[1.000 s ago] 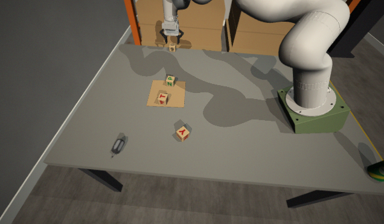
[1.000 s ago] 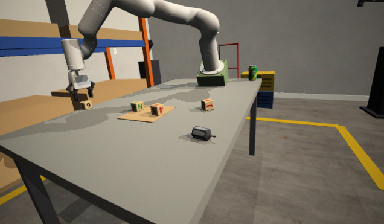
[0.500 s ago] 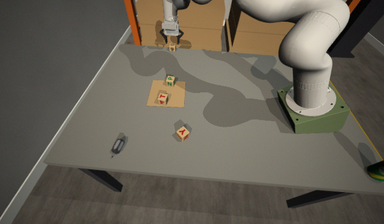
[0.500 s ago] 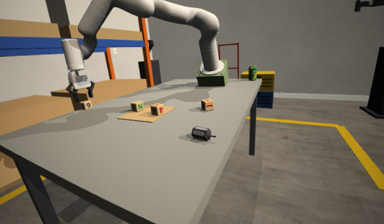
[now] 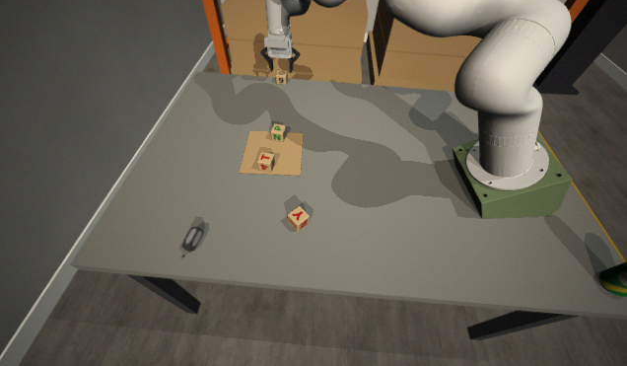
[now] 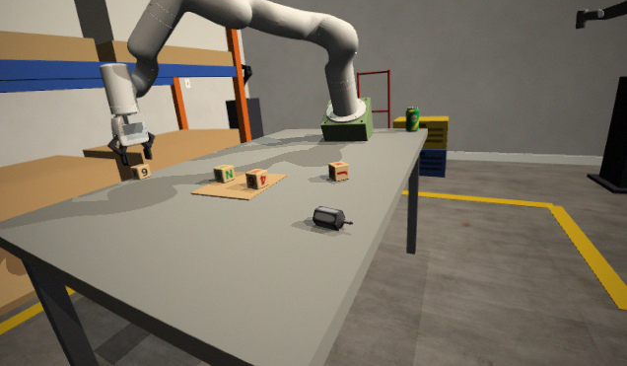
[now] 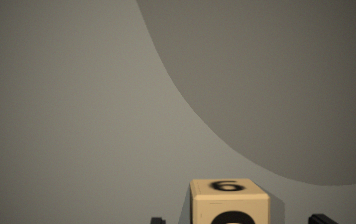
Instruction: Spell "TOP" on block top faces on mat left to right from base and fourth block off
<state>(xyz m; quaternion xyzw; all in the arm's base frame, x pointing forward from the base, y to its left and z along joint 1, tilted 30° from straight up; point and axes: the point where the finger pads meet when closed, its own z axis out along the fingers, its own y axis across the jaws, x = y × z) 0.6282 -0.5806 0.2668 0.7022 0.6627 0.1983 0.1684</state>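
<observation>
Right now my hand is 43 cm to the right of the tan mat and 7 cm above it. Also, from my hand: dark motor: 78 cm to the left, 18 cm ahead, 5 cm below; then P block: 36 cm to the left, 4 cm below, 2 cm behind; then green can: 92 cm behind, 87 cm to the left, 1 cm below.
</observation>
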